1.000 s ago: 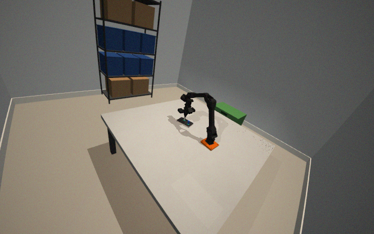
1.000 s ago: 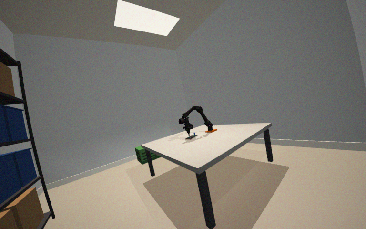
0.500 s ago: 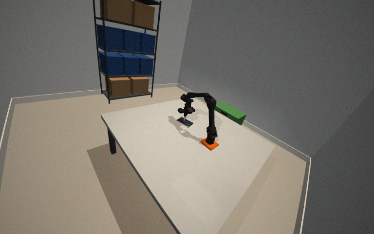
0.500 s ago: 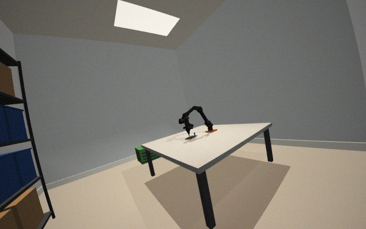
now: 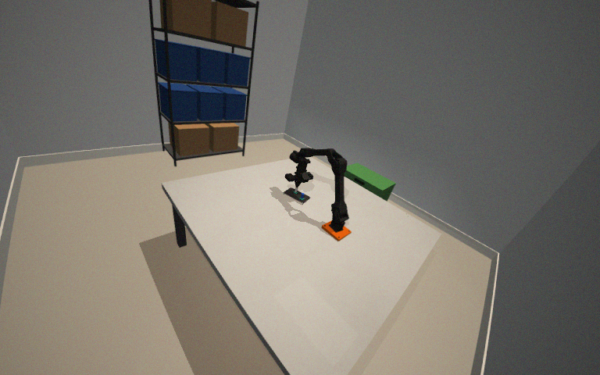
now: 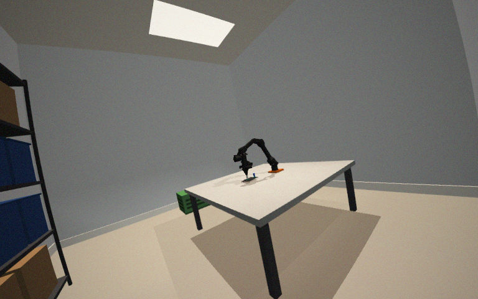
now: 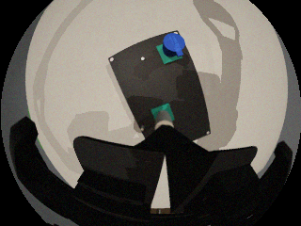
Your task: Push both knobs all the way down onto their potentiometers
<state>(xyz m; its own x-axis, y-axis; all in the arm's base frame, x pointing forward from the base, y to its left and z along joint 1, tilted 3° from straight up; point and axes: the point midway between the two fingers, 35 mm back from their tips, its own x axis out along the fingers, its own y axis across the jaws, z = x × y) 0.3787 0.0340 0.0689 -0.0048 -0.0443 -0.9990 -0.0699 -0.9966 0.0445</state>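
Right now my gripper tip is 2 cm above the white knob. Round my gripper tip: blue knob (8 cm behind, 1 cm to the left, 1 cm below).
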